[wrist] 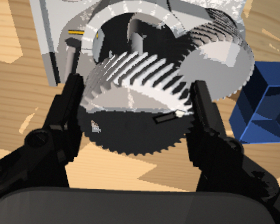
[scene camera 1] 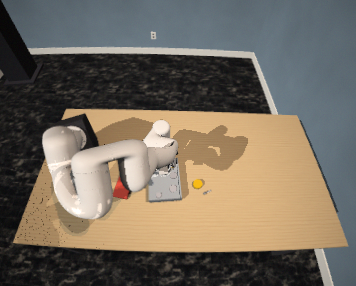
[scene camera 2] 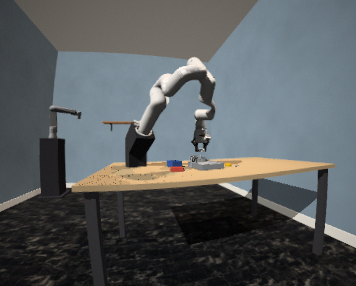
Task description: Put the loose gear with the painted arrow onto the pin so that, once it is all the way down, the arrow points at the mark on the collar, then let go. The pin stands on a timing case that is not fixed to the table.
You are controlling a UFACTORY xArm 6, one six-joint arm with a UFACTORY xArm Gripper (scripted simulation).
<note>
In view: my gripper (wrist: 136, 94), a grey timing case (scene camera 1: 158, 183) and a grey toothed gear (wrist: 134, 104).
The grey timing case is seen too in the wrist view (wrist: 212, 49).
</note>
